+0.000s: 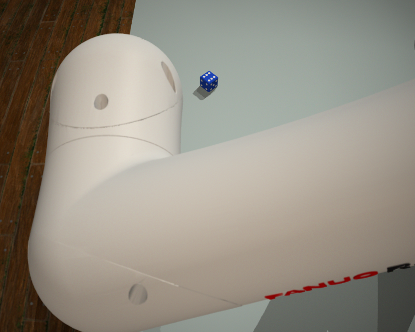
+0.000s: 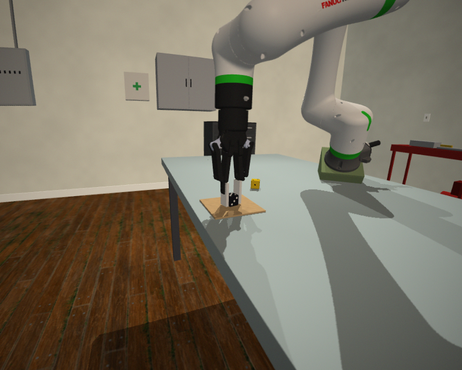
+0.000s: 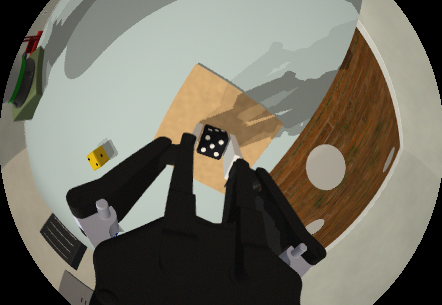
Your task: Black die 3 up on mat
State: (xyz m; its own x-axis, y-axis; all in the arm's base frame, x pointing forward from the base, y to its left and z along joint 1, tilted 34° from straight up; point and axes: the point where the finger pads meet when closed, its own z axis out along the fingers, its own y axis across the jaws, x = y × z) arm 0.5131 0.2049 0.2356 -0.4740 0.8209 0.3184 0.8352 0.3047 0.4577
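The black die lies 20 mm below my hand. Round my hand: yellow die: 110 mm behind, 180 mm to the right, 20 mm below; then blue die: 10 mm ahead, 390 mm to the right, 20 mm below; then tan mat: 40 mm below.
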